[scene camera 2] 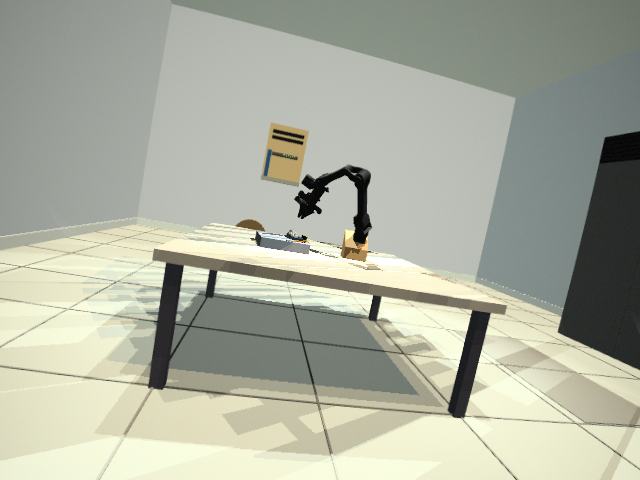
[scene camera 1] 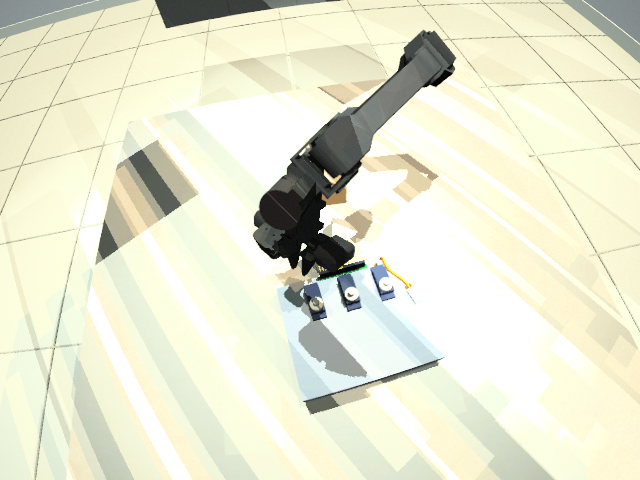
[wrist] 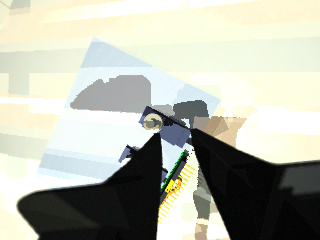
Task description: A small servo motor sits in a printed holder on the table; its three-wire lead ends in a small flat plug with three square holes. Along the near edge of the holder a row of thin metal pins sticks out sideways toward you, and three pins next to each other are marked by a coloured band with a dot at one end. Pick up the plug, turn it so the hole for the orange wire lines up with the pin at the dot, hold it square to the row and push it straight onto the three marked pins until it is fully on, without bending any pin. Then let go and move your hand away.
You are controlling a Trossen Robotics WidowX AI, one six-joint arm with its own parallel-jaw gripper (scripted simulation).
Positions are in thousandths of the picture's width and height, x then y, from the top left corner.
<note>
I see my gripper (scene camera 1: 468,566) and a holder (wrist: 314,490).
My gripper shows as well in the wrist view (wrist: 548,569).
</note>
